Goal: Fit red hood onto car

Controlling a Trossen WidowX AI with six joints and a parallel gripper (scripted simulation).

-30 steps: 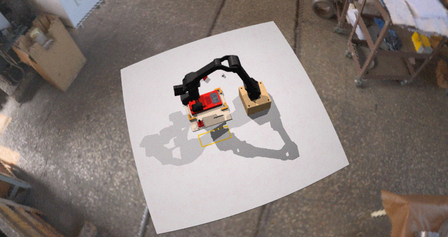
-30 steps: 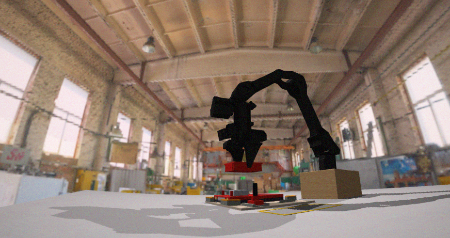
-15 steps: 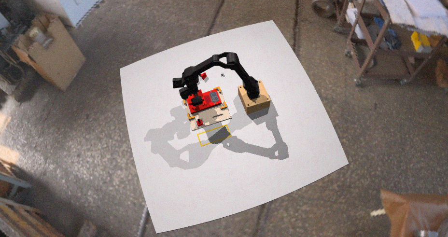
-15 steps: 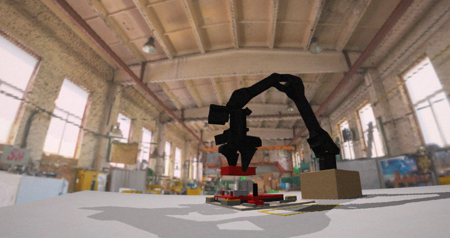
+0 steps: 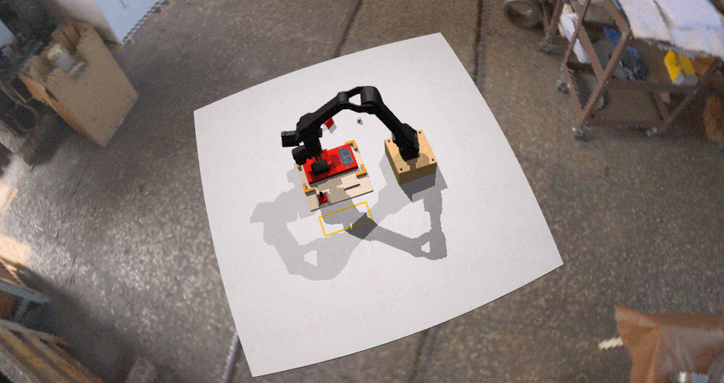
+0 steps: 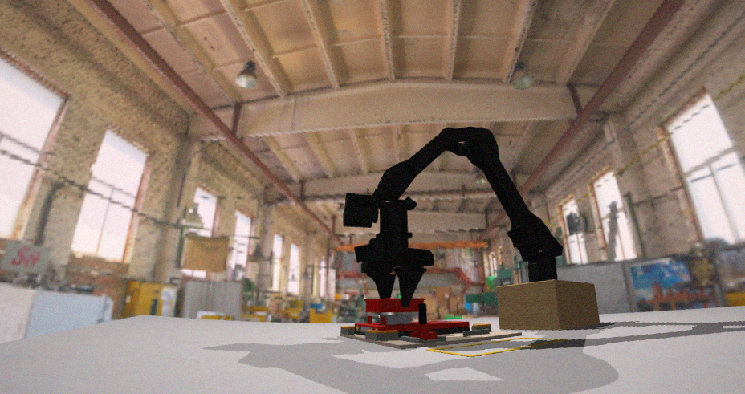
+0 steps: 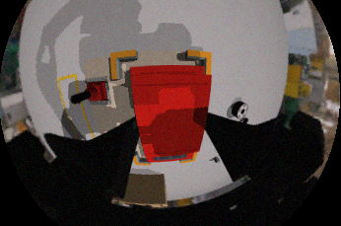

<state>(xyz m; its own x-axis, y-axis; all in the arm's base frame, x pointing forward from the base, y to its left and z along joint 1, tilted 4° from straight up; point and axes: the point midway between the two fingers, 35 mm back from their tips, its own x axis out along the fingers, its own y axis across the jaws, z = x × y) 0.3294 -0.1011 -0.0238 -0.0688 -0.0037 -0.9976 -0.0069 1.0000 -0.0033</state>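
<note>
The red hood is 10 mm above my gripper tip. Round my gripper tip: wheel: 170 mm to the right, 50 mm below, 30 mm behind; then grey engine block: 30 mm below.
</note>
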